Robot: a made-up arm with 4 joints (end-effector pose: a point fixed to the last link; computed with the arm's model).
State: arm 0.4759 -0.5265 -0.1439 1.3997
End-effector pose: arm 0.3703 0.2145 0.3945 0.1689 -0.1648 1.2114
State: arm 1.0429 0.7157 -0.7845 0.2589
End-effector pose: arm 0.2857 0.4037 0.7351 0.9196 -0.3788 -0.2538
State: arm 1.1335 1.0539 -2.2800 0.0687
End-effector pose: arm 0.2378 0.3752 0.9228 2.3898 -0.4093 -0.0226
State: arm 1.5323 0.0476 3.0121 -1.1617
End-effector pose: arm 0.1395 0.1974 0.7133 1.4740 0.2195 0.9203
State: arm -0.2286 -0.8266 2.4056 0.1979
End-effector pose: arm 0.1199 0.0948 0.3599 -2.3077 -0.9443 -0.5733
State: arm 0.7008 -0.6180 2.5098 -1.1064
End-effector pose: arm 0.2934 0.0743 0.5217 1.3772 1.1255 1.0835
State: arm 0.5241 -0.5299 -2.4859 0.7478
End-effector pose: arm 0.2173 0.2542 0.4815 2.0861 0.0443 1.7515
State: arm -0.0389 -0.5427 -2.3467 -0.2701
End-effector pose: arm 0.1019 0.2219 0.4348 1.6872 0.5532 0.3133
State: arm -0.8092 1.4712 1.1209 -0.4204
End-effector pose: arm 0.2252 0.3475 0.3854 -1.8715 1.7541 0.5784
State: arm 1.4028 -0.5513 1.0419 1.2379
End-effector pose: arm 0.3679 0.1173 0.7287 -0.8518 -1.1220 -0.1162
